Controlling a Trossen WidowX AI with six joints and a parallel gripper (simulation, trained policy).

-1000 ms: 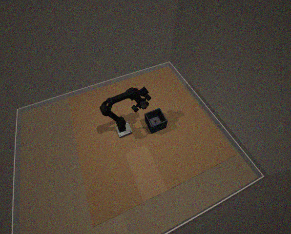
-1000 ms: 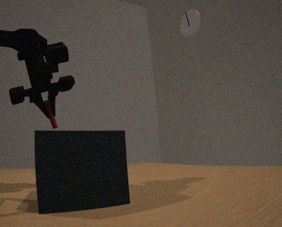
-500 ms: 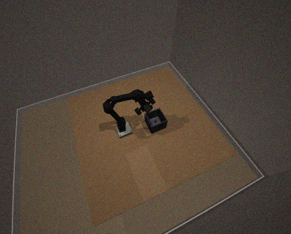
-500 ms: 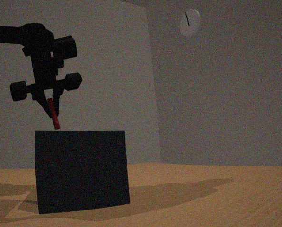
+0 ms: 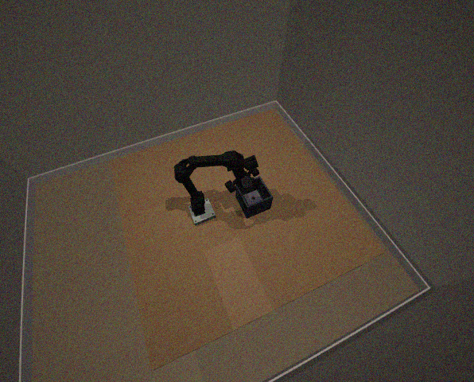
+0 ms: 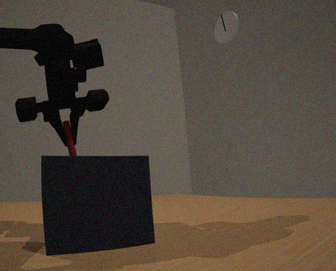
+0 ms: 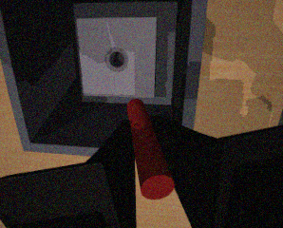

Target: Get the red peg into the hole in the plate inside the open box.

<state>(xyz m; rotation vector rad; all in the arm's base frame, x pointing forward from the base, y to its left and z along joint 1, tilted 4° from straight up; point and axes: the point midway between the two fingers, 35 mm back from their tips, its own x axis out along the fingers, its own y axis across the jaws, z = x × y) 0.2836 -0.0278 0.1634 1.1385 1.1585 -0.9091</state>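
Now: gripper tip 40 mm short of the grey plate, 30 mm to the left of it and 120 mm above it. The rest, counted from my gripper tip: red peg: 10 mm above.
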